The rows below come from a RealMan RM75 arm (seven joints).
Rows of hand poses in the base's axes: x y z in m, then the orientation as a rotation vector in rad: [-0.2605, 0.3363, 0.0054, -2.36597, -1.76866, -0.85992]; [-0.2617, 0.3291, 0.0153, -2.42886, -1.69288, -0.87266]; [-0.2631, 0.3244, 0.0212, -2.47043, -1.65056, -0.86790]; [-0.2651, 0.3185, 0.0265, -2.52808, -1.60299, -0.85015]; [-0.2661, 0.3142, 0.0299, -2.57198, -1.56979, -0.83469]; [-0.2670, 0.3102, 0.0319, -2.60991, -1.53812, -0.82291]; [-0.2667, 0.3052, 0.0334, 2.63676, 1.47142, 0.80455]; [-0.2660, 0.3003, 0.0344, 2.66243, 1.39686, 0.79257]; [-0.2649, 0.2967, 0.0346, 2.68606, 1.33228, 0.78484]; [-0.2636, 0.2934, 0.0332, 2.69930, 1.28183, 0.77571]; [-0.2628, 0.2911, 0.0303, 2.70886, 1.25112, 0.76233]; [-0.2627, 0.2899, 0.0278, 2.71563, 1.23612, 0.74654]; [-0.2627, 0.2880, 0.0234, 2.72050, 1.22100, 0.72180]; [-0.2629, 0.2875, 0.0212, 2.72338, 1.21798, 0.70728]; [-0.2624, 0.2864, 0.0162, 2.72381, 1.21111, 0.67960]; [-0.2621, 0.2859, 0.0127, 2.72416, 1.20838, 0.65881]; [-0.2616, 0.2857, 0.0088, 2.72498, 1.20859, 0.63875]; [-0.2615, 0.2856, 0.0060, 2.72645, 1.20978, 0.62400]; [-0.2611, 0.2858, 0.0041, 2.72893, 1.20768, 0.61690]
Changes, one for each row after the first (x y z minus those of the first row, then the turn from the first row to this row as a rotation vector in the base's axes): [-0.0012, -0.0072, 0.0099, 0.00964, 0.00103, -0.06413]; [-0.0026, -0.0119, 0.0158, 0.00803, 0.00687, -0.10273]; [-0.0046, -0.0178, 0.0211, -0.00379, 0.01757, -0.15127]; [-0.0056, -0.0221, 0.0245, -0.01574, 0.02520, -0.18694]; [-0.0065, -0.0261, 0.0265, -0.02476, 0.03113, -0.21901]; [-0.0062, -0.0311, 0.0280, -0.03500, 0.03556, -0.26802]; [-0.0055, -0.0360, 0.0290, -0.03870, 0.03900, -0.32033]; [-0.0044, -0.0396, 0.0292, -0.03819, 0.04296, -0.36538]; [-0.0031, -0.0429, 0.0278, -0.04212, 0.04432, -0.40059]; [-0.0023, -0.0452, 0.0249, -0.04763, 0.04928, -0.42269]; [-0.0022, -0.0464, 0.0224, -0.05407, 0.05662, -0.43427]; [-0.0022, -0.0483, 0.0180, -0.06671, 0.06616, -0.44660]; [-0.0024, -0.0488, 0.0158, -0.07329, 0.07300, -0.44983]; [-0.0019, -0.0499, 0.0108, -0.08927, 0.08261, -0.45664]; [-0.0016, -0.0504, 0.0073, -0.10086, 0.09045, -0.46004]; [-0.0011, -0.0506, 0.0034, -0.11128, 0.09897, -0.46134]; [-0.0010, -0.0507, 0.0006, -0.11815, 0.10606, -0.46157]; [-0.0006, -0.0505, -0.0013, -0.12058, 0.11016, -0.46352]
